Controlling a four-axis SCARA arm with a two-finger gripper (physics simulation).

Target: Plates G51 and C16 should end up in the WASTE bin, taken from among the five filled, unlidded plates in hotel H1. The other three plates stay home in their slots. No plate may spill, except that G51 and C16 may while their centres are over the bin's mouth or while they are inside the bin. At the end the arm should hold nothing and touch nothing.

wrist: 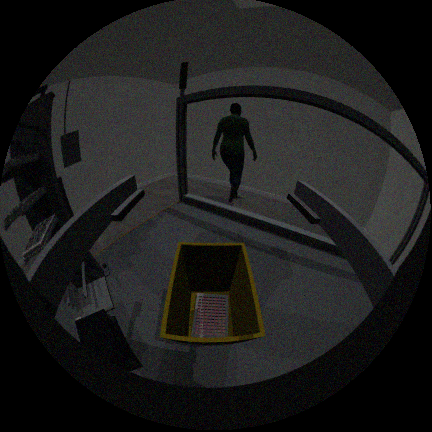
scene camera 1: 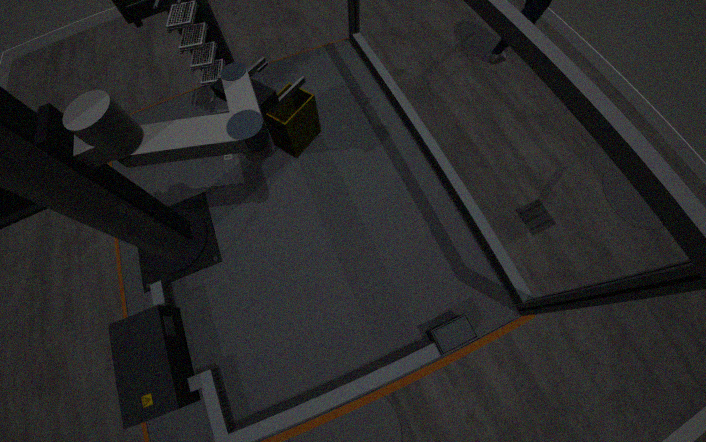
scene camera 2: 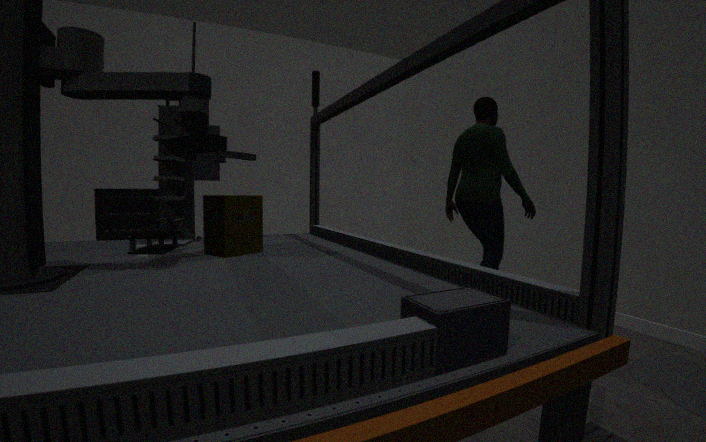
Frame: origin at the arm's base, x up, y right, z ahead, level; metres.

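Seen in the pictures: gripper, fingertip midpoint: (wrist: pixel 218 182) (scene camera 1: pixel 283 69) (scene camera 2: pixel 239 158); arm's base at its link origin: (scene camera 1: pixel 177 241) (scene camera 2: pixel 5 284).
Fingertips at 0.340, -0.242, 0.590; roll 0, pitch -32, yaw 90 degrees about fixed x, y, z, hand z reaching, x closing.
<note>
Pixels of each thing's top centre, then the offset from my fingertips to it, as dx, dy, dz. "spot": a spot on its surface instead.
- yellow WASTE bin at its top centre: (wrist: pixel 211 283) (scene camera 2: pixel 233 195) (scene camera 1: pixel 287 102) -0.127, +0.010, -0.022
- white gridded plate at its top centre: (wrist: pixel 210 314) -0.307, +0.012, -0.023
- upper plate at its top centre: (scene camera 1: pixel 180 13) (scene camera 2: pixel 169 137) +0.102, -0.296, -0.243
- lower plate at its top centre: (scene camera 2: pixel 170 196) (scene camera 1: pixel 211 70) -0.133, -0.296, -0.243
- dark block at its top centre: (wrist: pixel 94 341) (scene camera 2: pixel 154 231) -0.257, -0.129, -0.288
- light grey fixture at a spot on its surface: (wrist: pixel 97 295) spot: -0.319, -0.286, -0.222
- low grey box at its top centre: (scene camera 2: pixel 456 298) (scene camera 1: pixel 454 334) -0.252, +0.909, +0.160
The yellow WASTE bin (scene camera 1: pixel 302 130) (scene camera 2: pixel 232 226) (wrist: pixel 252 295) stands upright below my gripper. A white gridded plate (wrist: pixel 211 315) with reddish wells lies inside on the bin's floor; its label cannot be read. My gripper (scene camera 1: pixel 276 77) (scene camera 2: pixel 241 155) (wrist: pixel 218 182) is open and empty, its fingers spread wide above the bin's rim and apart from it. Hotel H1 (scene camera 1: pixel 216 31) (wrist: pixel 35 135) is a dark upright column with several shelves. Plates show on it in scene camera 1, among them an upper plate (scene camera 1: pixel 181 14) and a lower plate (scene camera 1: pixel 212 71); their labels are unreadable.
A dark block (wrist: pixel 107 340) and a light grey fixture (wrist: pixel 97 295) stand left of the bin in the wrist view. A low grey box (scene camera 1: pixel 453 333) (scene camera 2: pixel 471 327) sits at the table's front edge. A person (scene camera 2: pixel 481 166) (wrist: pixel 233 140) walks beyond the side fence.
</note>
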